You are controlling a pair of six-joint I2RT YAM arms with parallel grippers.
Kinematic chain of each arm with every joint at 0, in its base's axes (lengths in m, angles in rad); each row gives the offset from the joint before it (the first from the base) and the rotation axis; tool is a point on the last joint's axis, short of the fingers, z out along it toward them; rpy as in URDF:
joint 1: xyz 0 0 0.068 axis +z
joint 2: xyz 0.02 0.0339 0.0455 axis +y
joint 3: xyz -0.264 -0.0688 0 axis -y
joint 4: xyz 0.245 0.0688 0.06 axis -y
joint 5: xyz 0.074 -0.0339 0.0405 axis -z
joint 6: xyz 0.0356 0 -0.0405 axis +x
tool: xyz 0 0 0 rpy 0 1.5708 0
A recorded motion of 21 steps. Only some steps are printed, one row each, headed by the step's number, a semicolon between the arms.
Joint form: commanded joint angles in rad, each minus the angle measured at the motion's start. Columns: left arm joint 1, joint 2, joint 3, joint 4, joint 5, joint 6; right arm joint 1, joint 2, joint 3, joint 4, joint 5, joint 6.
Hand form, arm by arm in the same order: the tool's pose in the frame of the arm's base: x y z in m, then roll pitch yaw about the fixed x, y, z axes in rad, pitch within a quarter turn. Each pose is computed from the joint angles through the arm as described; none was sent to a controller.
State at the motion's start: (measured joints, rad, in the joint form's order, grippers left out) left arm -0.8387 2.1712 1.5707 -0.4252 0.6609 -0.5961; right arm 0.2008 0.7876 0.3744 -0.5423 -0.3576 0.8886
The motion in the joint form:
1: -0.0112 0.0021 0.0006 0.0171 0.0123 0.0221; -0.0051 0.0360 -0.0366 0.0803 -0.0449 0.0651
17: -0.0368 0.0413 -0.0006 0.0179 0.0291 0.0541; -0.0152 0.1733 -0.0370 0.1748 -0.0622 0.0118
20: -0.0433 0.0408 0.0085 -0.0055 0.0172 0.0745; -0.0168 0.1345 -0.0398 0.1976 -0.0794 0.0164
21: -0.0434 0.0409 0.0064 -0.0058 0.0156 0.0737; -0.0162 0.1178 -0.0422 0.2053 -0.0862 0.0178
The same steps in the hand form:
1: 0.2867 -0.3600 0.1555 -2.3060 0.1605 2.7362; 0.1420 0.0424 0.1591 2.4181 0.0783 2.4852
17: 0.2777 -0.3682 0.1382 -2.3127 0.1422 2.6797; 0.1556 0.0440 0.1465 2.4434 0.0733 2.5270
20: 0.2754 -0.3696 0.1396 -2.3299 0.1486 2.6628; 0.1555 0.0443 0.1527 2.3909 0.1011 2.5273
21: 0.2751 -0.3693 0.1390 -2.3321 0.1462 2.6637; 0.1550 0.0445 0.1549 2.3711 0.1116 2.5289

